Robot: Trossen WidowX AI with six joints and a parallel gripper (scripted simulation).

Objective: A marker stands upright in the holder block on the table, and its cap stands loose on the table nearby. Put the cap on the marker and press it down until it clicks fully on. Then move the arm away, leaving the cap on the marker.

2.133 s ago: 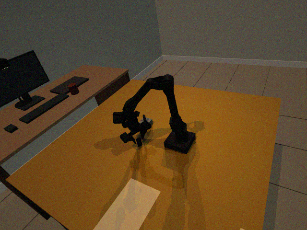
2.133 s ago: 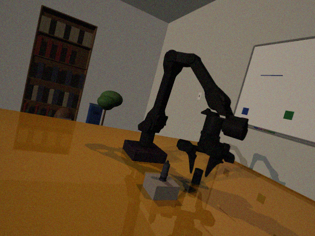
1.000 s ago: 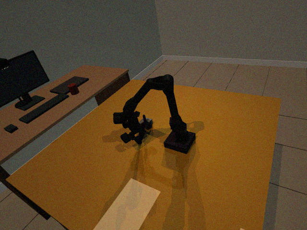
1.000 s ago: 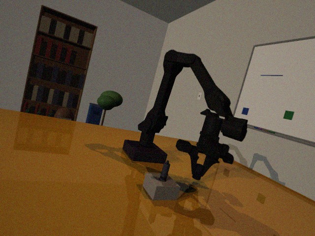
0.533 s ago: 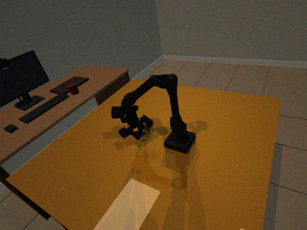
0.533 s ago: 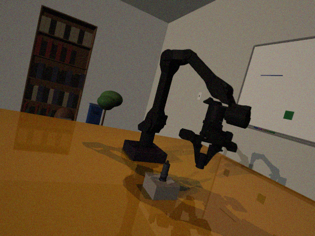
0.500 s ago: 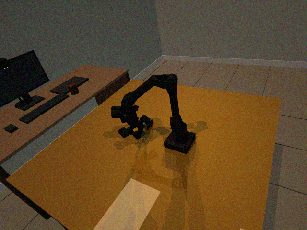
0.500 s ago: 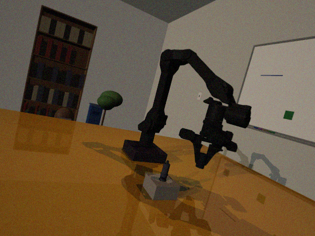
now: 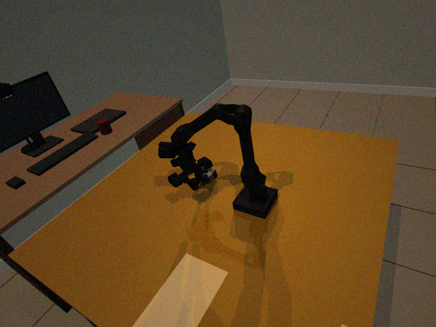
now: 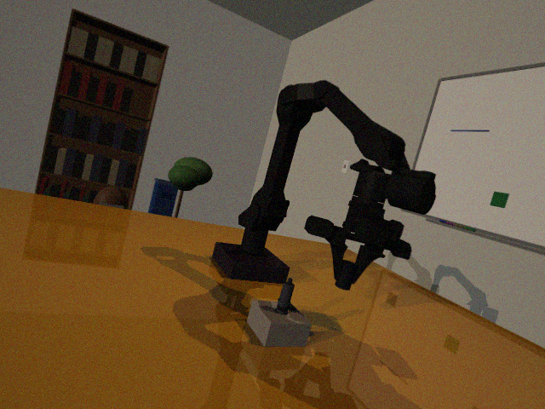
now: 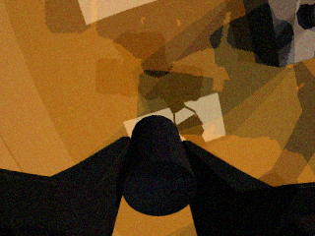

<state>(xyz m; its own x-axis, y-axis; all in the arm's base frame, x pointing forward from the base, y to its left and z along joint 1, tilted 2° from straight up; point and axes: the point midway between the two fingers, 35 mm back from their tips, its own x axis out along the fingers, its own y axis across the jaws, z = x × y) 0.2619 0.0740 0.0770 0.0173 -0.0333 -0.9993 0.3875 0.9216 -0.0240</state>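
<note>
The holder block lies 14 cm to the right of my gripper tip, 6 cm below it and 5 cm ahead of it. The rest, counted from my gripper tip: marker cap: 1 cm above.
</note>
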